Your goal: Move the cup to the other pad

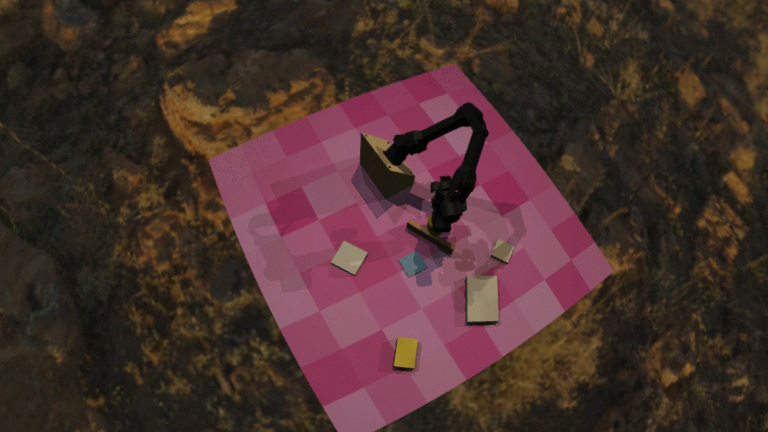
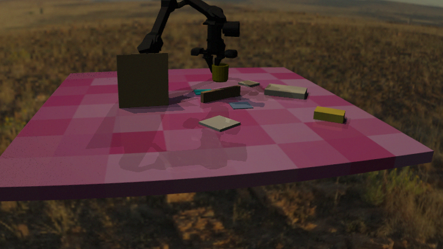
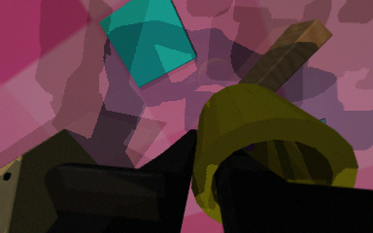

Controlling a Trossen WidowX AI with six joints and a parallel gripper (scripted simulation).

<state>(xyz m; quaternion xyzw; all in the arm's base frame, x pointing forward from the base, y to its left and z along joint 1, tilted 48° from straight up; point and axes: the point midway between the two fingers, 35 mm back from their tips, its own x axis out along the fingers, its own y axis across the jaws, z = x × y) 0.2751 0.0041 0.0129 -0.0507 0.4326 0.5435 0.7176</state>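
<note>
My gripper tip is now 2 cm past the teal pad, 8 cm to the right of it and 11 cm above it. Also, from my gripper tip: blue pad: 7 cm ahead, 14 cm to the right, 11 cm below; then olive-yellow cup: 2 cm ahead, 2 cm to the right; then wooden block: 3 cm ahead, 3 cm to the right, 9 cm below.
</note>
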